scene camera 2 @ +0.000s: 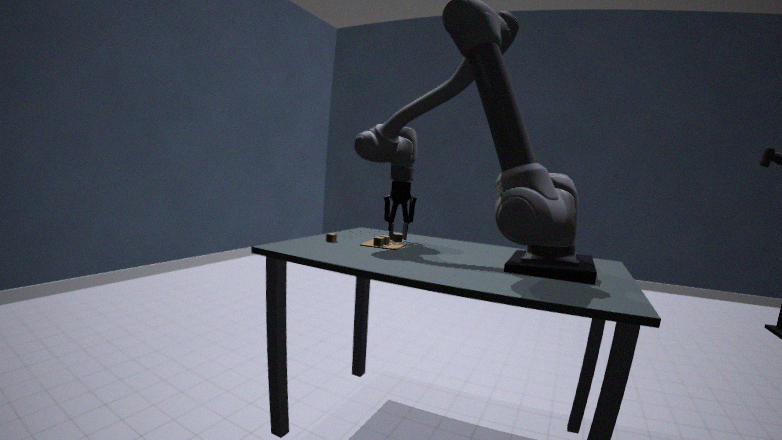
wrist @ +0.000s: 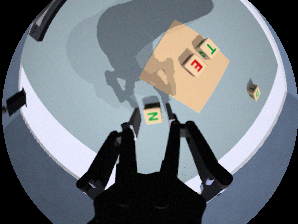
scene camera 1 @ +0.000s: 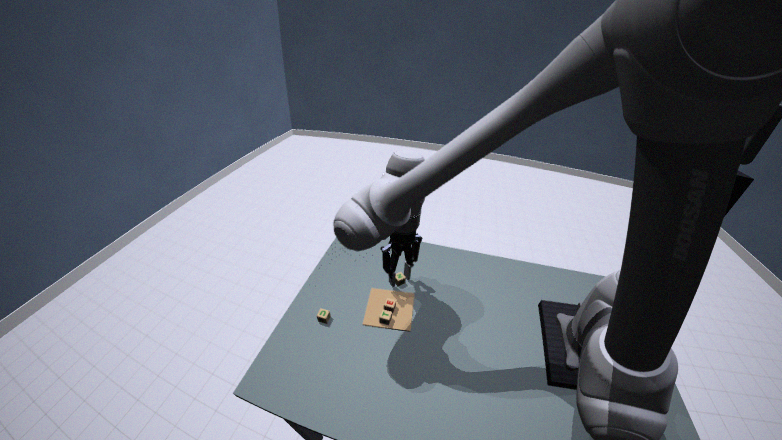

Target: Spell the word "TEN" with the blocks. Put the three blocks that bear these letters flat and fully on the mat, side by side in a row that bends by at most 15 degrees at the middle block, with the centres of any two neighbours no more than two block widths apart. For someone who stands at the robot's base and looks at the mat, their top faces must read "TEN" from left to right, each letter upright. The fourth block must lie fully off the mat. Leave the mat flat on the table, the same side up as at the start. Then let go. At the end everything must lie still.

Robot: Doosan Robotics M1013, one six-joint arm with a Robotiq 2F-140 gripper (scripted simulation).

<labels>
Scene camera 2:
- my gripper: 397,239
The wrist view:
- my gripper: 153,111
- tan mat: 163,70
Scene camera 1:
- my gripper: 399,280
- tan mat: 401,319
</labels>
